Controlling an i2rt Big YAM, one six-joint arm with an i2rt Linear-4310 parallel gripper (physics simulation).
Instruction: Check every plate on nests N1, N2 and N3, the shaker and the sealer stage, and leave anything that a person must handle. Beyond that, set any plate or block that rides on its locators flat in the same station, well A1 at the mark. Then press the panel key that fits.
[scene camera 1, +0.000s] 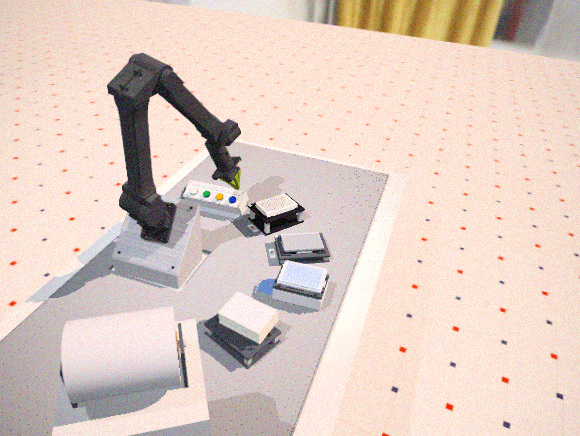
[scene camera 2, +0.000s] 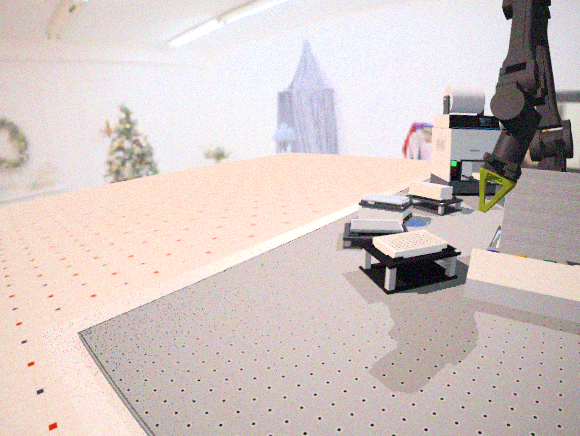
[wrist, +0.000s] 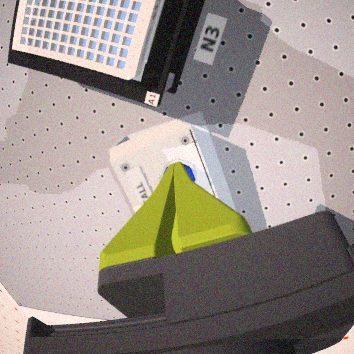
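Observation:
My gripper is shut and empty. Its tips are above the panel and partly cover the blue key in the wrist view. Green, yellow and white keys also show. A white welled plate lies on the raised black nest N3. A grey-white plate sits on a low dark nest. A bluish plate tops a white-bodied station. I cannot tell small tilts.
A thick white block rests on a dark raised stand. Beyond it is the bulky sealer-like machine with a roll on top and a green light in scene view 2. The arm's grey base stands near the panel.

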